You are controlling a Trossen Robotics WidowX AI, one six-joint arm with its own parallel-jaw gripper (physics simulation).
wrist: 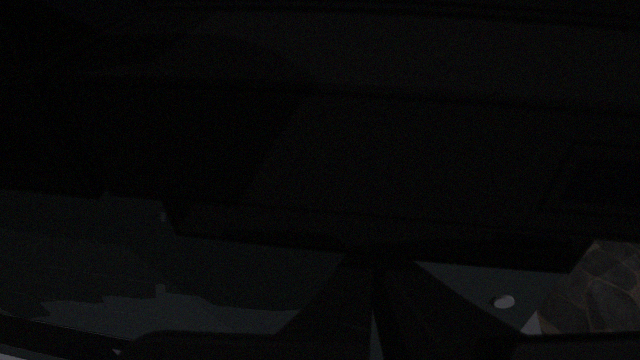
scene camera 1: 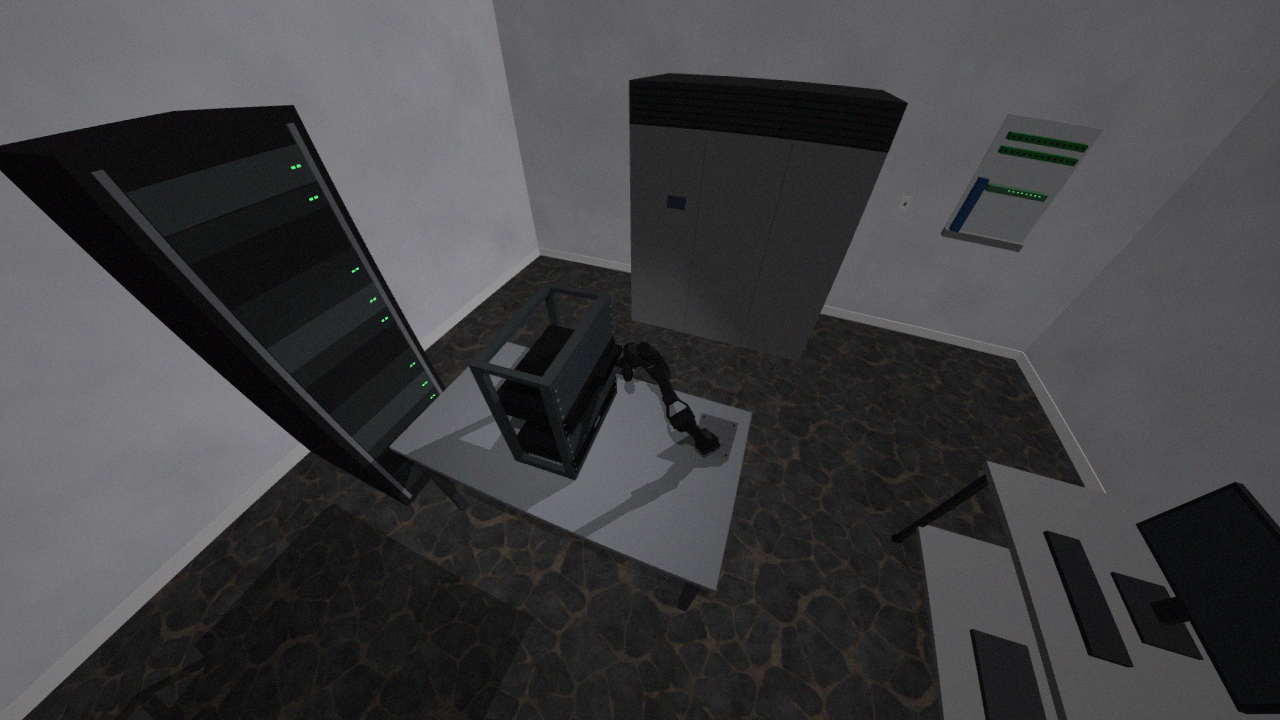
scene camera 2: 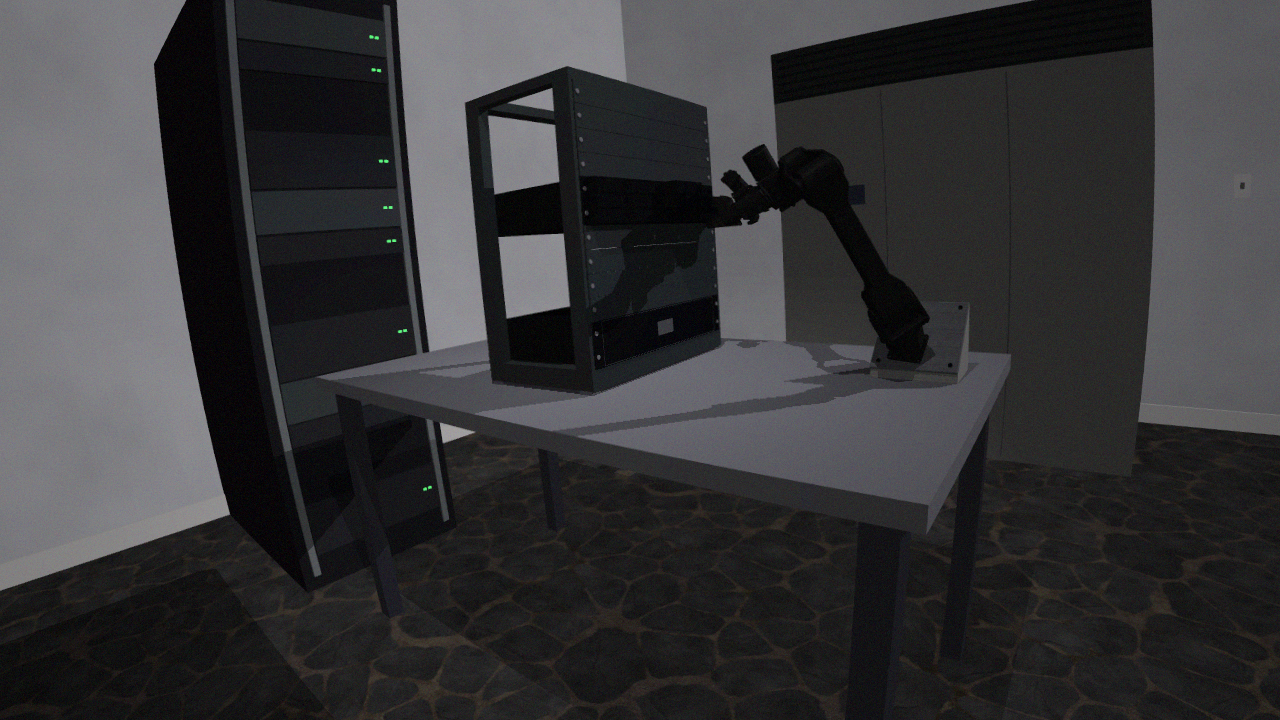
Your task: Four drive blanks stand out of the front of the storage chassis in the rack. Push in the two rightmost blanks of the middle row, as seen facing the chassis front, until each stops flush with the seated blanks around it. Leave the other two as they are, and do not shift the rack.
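Seen in the pictures: gripper, between the fingertips: [wrist: 369, 252] [scene camera 2: 706, 226]; arm's base, origin of its link: [scene camera 1: 709, 441] [scene camera 2: 908, 347].
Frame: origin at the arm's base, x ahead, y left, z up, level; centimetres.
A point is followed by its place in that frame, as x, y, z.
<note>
The rack [scene camera 1: 510, 373] {59.4, 39.2, 54.7} [scene camera 2: 563, 143] {47.8, 38.6, 41.1} stands upright on the table. The black storage chassis [scene camera 2: 617, 201] {45.0, 28.7, 30.2} [wrist: 425, 155] {45.7, -4.4, 30.7} spans its front at mid height, between grey panels. My gripper [scene camera 2: 715, 214] {48.1, -3.5, 25.0} [wrist: 369, 252] {48.1, -3.5, 25.0} is shut and empty, with its fingertips at or very near the right part of the chassis front. Contact cannot be told. In the wrist view the two dark fingers meet at the bottom, below the chassis's dark face. The separate drive blanks are too dark to tell apart, so how far any blank stands out cannot be seen.
The arm's base plate [scene camera 2: 953, 344] {-8.1, -1.5, 0.8} is on the table [scene camera 1: 662, 519] {6.5, 37.9, -5.5} [scene camera 2: 760, 429] {8.4, 40.3, -5.5}, in front of the rack. A black chassis [scene camera 2: 626, 340] {46.7, 27.5, 3.2} with a pale label sits low in the rack. A tall server cabinet [scene camera 1: 49, 179] [scene camera 2: 192, 268] stands behind the table; a grey cabinet [scene camera 1: 733, 223] [scene camera 2: 939, 223] stands beyond the arm.
</note>
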